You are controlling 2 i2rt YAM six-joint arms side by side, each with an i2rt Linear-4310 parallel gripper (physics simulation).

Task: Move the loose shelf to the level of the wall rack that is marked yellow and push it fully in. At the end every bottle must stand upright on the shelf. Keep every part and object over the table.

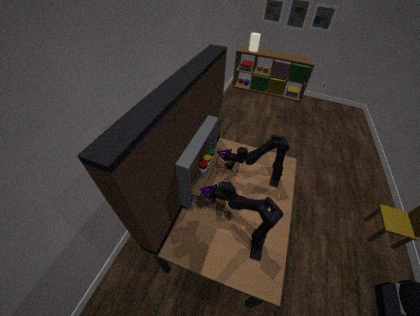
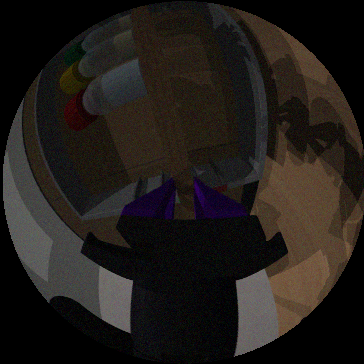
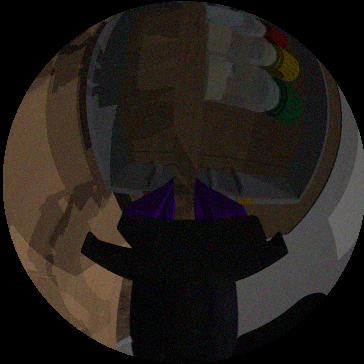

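Observation:
The loose shelf is a wooden plank, roughly level, at the rack's opening. Three upright bottles stand on it: red-capped, yellow-capped and green-capped. My left gripper is shut on one end of the shelf, my right gripper on the other. The grey wall rack has a yellow mark above the shelf's level and a red mark below it. The shelf's depth in the rack is unclear.
A tall brown wall panel with a dark top stands behind the rack. The wooden table lies under both arms. A low bookcase and a yellow chair stand away from the table.

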